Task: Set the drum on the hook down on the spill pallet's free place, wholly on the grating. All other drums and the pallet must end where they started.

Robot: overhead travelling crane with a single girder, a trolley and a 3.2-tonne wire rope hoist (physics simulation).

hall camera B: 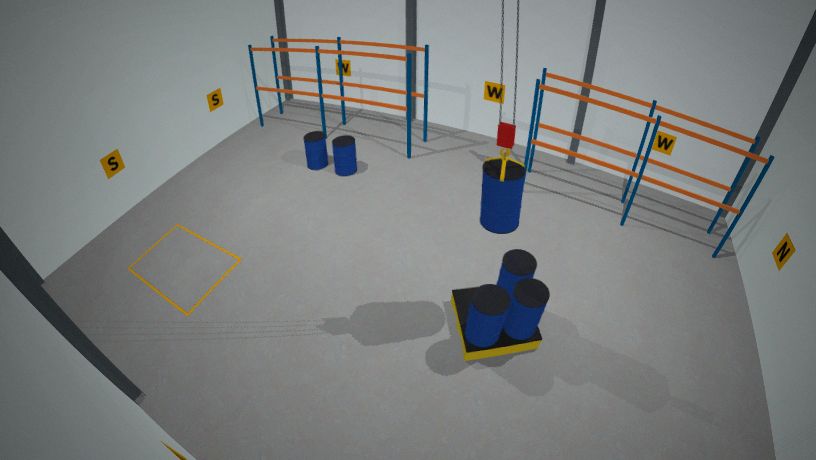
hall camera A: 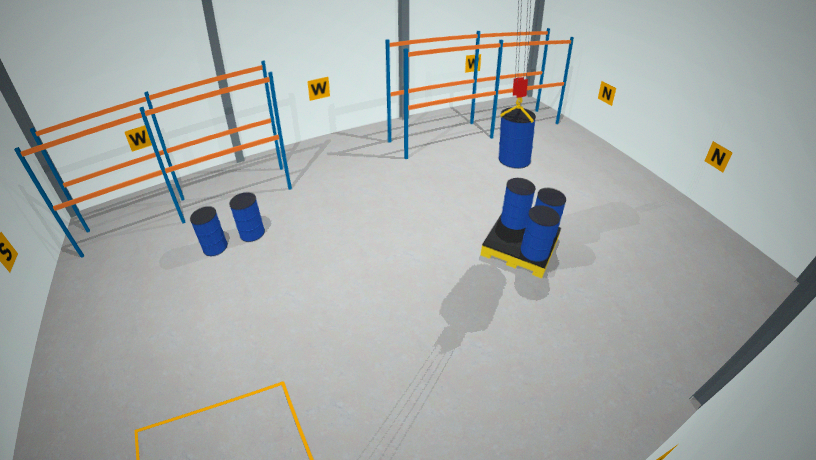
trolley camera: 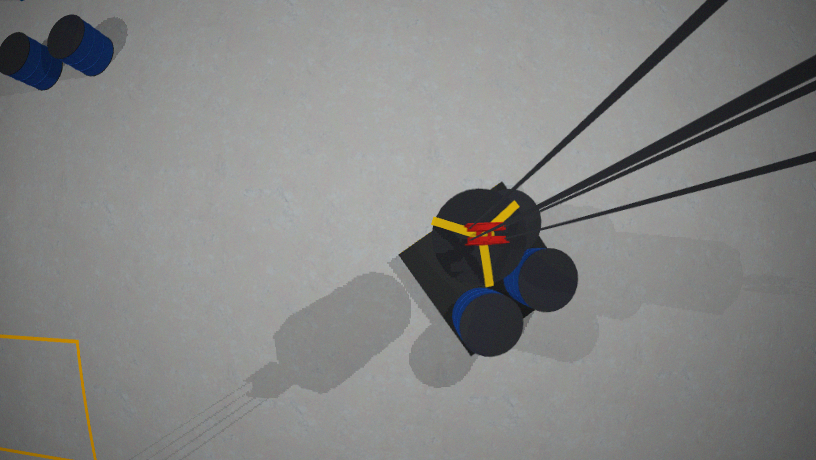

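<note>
The blue drum on the hook (hall camera A: 516, 142) (hall camera B: 501, 200) (trolley camera: 457, 205) hangs upright, well above the floor. My gripper (hall camera A: 517, 117) (hall camera B: 503, 165) (trolley camera: 480, 235), a yellow three-armed clamp, is shut on its rim. The black-topped yellow spill pallet (hall camera A: 494, 254) (hall camera B: 502, 350) (trolley camera: 420, 262) carries three upright drums. One pallet drum (hall camera A: 519, 202) (hall camera B: 517, 268) is largely hidden by the hung drum in the trolley view. The others are a drum (hall camera A: 540, 234) (hall camera B: 487, 314) (trolley camera: 491, 322) and a drum (hall camera A: 551, 200) (hall camera B: 528, 308) (trolley camera: 548, 280). In the trolley view the hung drum overlaps the pallet's upper part and partly covers the free place.
Two floor drums (hall camera A: 208, 231) (hall camera A: 246, 217) stand apart from the pallet, near the left rack (hall camera A: 284, 154). Another rack (hall camera A: 406, 114) stands behind. A yellow outlined square (hall camera A: 209, 406) (hall camera B: 154, 245) is marked on the floor. The red hook block (hall camera A: 520, 87) (hall camera B: 506, 135) hangs above the clamp.
</note>
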